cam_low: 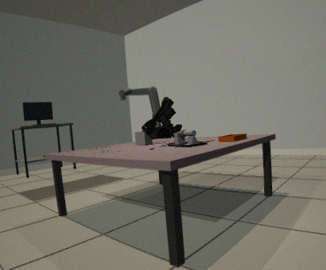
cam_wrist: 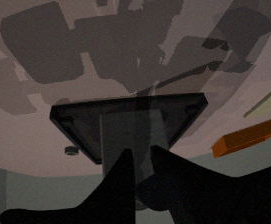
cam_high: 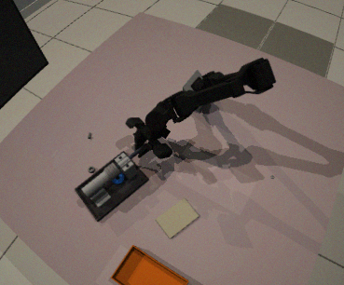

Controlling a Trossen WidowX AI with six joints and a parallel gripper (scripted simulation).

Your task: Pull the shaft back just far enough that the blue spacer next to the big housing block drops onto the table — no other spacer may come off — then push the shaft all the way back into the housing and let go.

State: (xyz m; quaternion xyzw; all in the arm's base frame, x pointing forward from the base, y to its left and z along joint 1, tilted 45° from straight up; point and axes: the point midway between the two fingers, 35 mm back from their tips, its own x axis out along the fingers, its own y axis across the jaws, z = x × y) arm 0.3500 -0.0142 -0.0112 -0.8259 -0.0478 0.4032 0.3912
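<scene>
My gripper tip is now 10 cm short of the blue spacer, 4 cm above it and 3 cm to the left of it. Also, from my gripper tip: cream card 23 cm to the left, 9 cm ahead, 5 cm below; dark shaft 4 cm ahead, 2 cm above, 1 cm to the right; tiny dark part 25 cm to the right, 5 cm below, 2 cm ahead.
</scene>
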